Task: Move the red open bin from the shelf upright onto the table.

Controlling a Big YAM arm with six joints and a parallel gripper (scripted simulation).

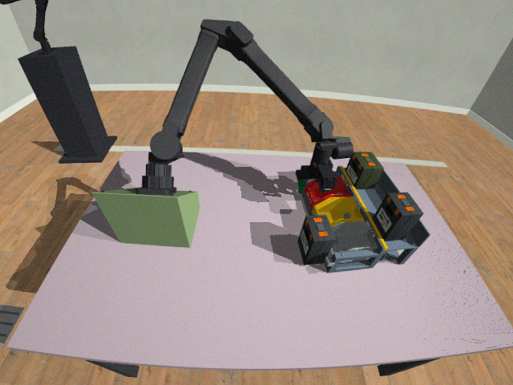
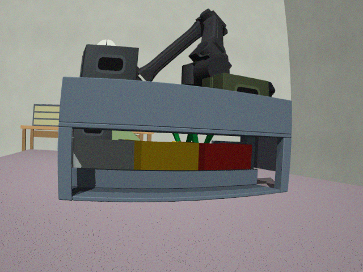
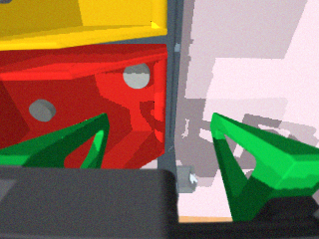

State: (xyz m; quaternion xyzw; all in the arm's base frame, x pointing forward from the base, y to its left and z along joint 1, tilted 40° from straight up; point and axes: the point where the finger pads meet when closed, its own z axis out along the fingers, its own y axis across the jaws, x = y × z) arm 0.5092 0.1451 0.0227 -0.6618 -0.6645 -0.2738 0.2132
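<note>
Now: hand 80 mm short of the red open bin and 20 mm above it. The rest, counted from my hand: grey bin 90 mm ahead, 220 mm to the right, 20 mm below; then yellow bin 80 mm ahead, 110 mm to the right, 20 mm below.
</note>
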